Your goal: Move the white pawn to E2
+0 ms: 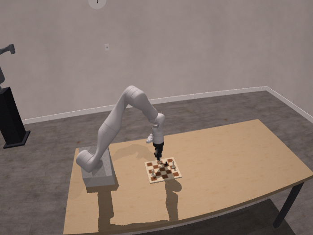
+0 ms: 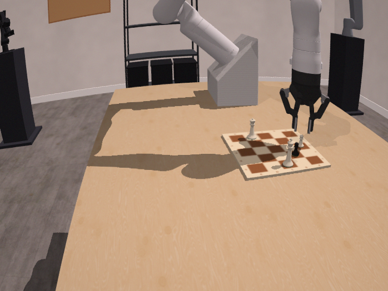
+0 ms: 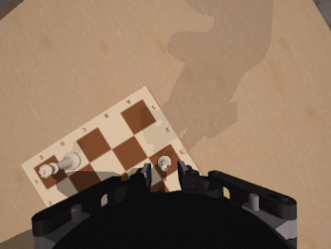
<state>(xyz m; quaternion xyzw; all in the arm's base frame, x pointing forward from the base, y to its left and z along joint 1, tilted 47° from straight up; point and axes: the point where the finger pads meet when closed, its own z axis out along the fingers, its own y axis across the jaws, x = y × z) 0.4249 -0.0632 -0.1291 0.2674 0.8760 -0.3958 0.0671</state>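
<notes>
The white pawn is 4 cm below my hand. The rest, counted from my hand: white king: 8 cm ahead, 8 cm to the right, 3 cm below; then black pawn: 4 cm ahead, 4 cm to the right, 4 cm below; then chessboard: 7 cm to the right, 6 cm below.
</notes>
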